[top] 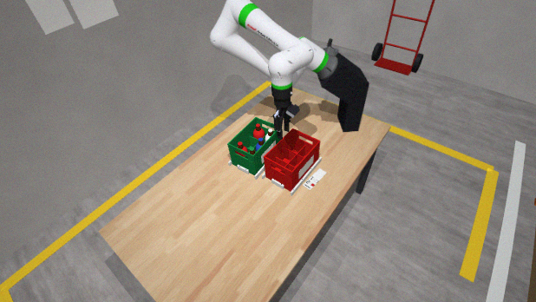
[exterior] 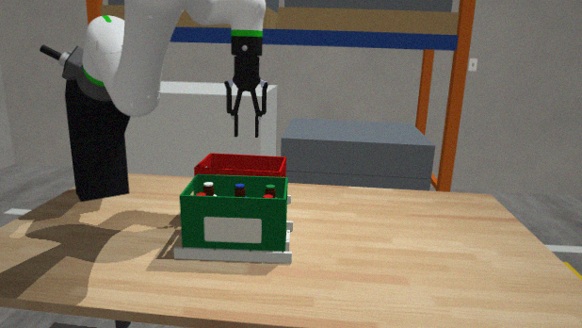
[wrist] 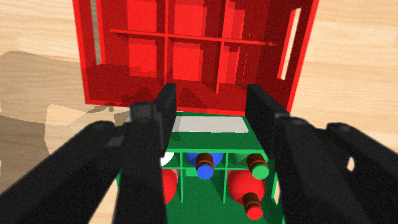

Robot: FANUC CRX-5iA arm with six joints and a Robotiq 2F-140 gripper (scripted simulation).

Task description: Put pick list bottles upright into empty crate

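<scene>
My hand is 220 mm to the left of the red-capped bottle, 210 mm above it and 140 mm past it. Round my hand: blue-label bottle: 210 mm below, 150 mm to the right, 30 mm behind; red crate: 220 mm below, 50 mm to the left, 10 mm behind; white-capped bottle: 210 mm below, 130 mm to the right, 120 mm behind.
</scene>
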